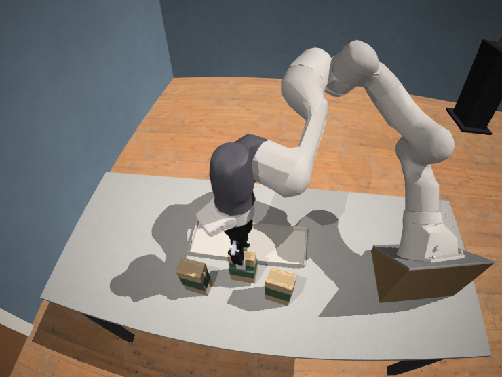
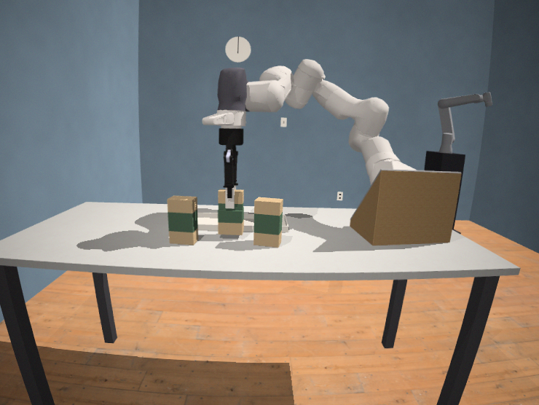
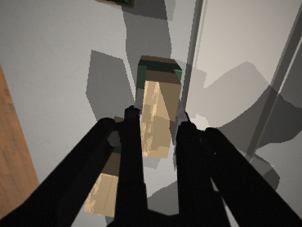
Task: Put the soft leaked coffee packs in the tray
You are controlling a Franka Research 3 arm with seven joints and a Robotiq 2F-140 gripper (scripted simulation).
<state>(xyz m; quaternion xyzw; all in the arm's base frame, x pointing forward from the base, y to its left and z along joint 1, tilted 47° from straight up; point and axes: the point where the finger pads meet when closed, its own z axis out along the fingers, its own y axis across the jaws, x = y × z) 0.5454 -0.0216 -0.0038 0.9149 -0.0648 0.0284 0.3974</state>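
The tray lies 130 mm to the right of my hand, 130 mm below it and 10 mm behind it.
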